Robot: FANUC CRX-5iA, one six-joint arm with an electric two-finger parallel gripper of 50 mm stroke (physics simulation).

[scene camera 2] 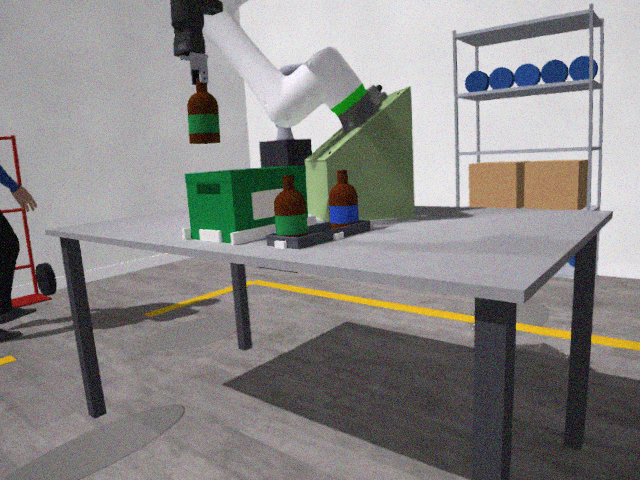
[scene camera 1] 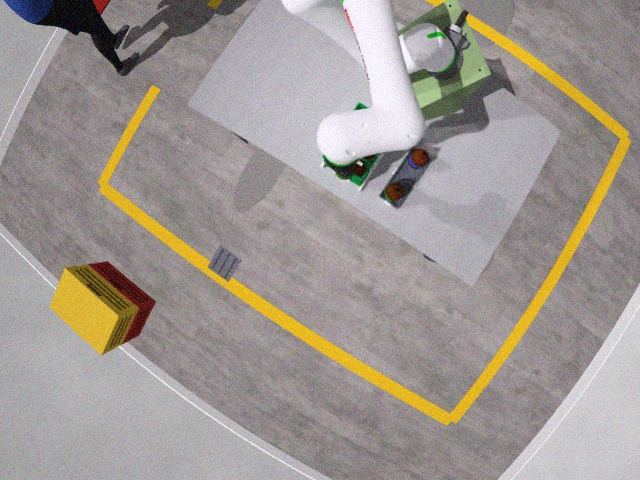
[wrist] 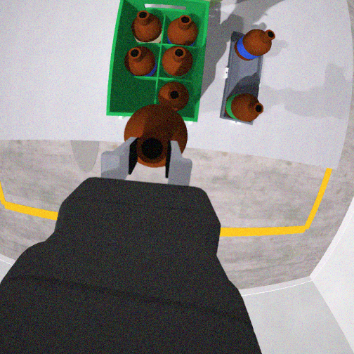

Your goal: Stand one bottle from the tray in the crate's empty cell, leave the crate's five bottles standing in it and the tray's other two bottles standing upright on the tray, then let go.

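Frame: origin at the arm's base, x back, y right, z up, level; centimetres.
Where they show: gripper, fingertip midpoint: (scene camera 2: 199, 83); arm's base, origin of the base link: (scene camera 2: 363, 118) (scene camera 1: 443, 60).
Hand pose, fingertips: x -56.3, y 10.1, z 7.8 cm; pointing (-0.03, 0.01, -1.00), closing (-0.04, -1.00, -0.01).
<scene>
Each offset is from my fingertips to the top centre of the thing. "pt": to the spot under its first point. Level surfaces: height alone.
My gripper (scene camera 2: 199, 78) (wrist: 152, 150) is shut on the neck of a brown bottle {dy +0.1, dx +0.4, dz +1.4 cm} (scene camera 2: 203, 122) (wrist: 156, 120) with a green label. The bottle hangs upright, its base above the level of the crate's top. The green crate {dy +1.9, dx +15.2, dz -21.4 cm} (scene camera 1: 360, 106) (scene camera 2: 209, 217) (wrist: 114, 65) holds five upright bottles. In the wrist view, the empty cell (wrist: 131, 95) is at its near left, and the held bottle overlaps the crate's near edge. A green-labelled bottle {dy -21.0, dx +6.1, dz -22.9 cm} (scene camera 1: 395, 191) (scene camera 2: 291, 209) (wrist: 243, 107) and a blue-labelled bottle {dy -22.7, dx +25.0, dz -22.9 cm} (scene camera 1: 419, 157) (scene camera 2: 343, 198) (wrist: 256, 42) stand on the dark tray {pt dy -23.0, dx +16.8, dz -38.4 cm} (scene camera 1: 407, 176) (wrist: 244, 75).
The crate and tray stand on a grey table {dz -38.9 cm} (scene camera 1: 516, 155) (scene camera 2: 454, 242), near one of its long edges. A light green slanted pedestal (scene camera 1: 478, 56) (scene camera 2: 392, 155) carries the arm behind them. A shelf rack (scene camera 2: 456, 124) stands against the wall. Part of a person (scene camera 1: 98, 43) shows at the upper left.
</scene>
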